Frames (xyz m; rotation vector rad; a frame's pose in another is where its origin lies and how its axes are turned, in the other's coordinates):
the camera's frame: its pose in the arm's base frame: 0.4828 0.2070 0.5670 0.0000 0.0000 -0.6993
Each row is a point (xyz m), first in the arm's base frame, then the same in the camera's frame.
Working: the arm's base frame: its pose in the camera's frame: -0.2362 -0.4692 -0.5670 0.0000 0.0000 0.6993

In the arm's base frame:
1: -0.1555 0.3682 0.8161
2: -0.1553 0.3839 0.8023
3: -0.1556 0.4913 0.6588
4: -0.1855 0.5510 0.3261
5: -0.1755 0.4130 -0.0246
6: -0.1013 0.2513 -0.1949
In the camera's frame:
1: -0.5922 -0.2875 0.2491
2: -0.6022 -0.2754 0.2353
3: -0.6716 -0.1934 0.0918
4: -0.7329 -0.1669 -0.2409
5: -0.6364 -0.2661 -0.5916
6: -0.4755 -0.3421 -0.7619

